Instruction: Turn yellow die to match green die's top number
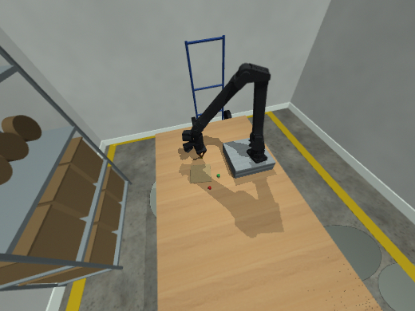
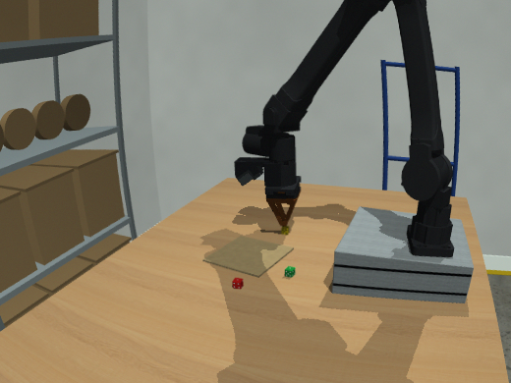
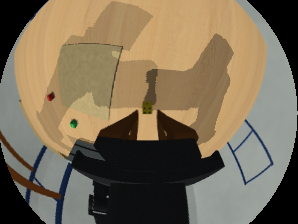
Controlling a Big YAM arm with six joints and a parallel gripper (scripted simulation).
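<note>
Now: hand 3 cm above the yellow die. Round my hand: red die (4 cm ahead, 26 cm to the left, 3 cm below); then green die (5 cm behind, 20 cm to the left, 3 cm below); then tan mat (5 cm ahead, 13 cm to the left, 3 cm below).
</note>
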